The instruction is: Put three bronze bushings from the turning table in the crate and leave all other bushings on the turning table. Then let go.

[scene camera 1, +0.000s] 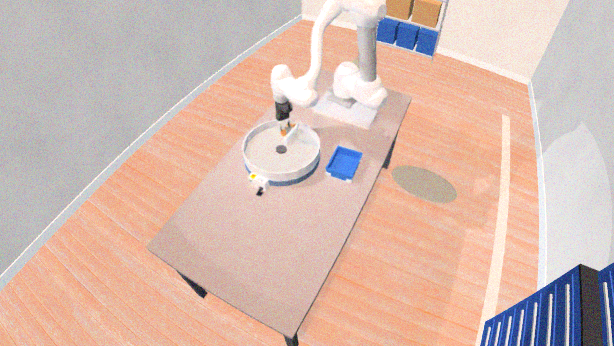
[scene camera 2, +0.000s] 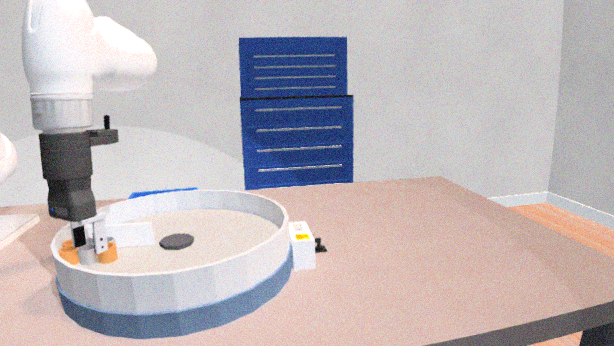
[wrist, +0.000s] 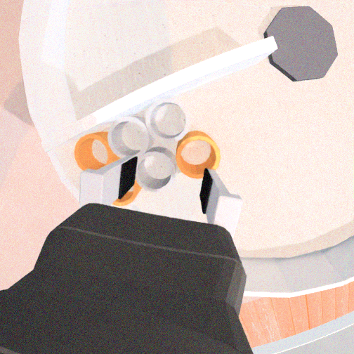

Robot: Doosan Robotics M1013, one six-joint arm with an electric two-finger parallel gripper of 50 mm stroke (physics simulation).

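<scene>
The turning table bears three bronze bushings and three grey ones in a cluster. In the wrist view one bronze bushing is at the left, one bronze bushing at the right, and one bronze bushing is mostly hidden behind my left finger. Grey bushings stand between them. My gripper is open and empty, low at the cluster; its right finger is close to the right bronze bushing. The blue crate looks empty.
A white divider stands beside the bushings, reaching toward the dark hub. The table's raised rim surrounds them. A white box sits outside the rim.
</scene>
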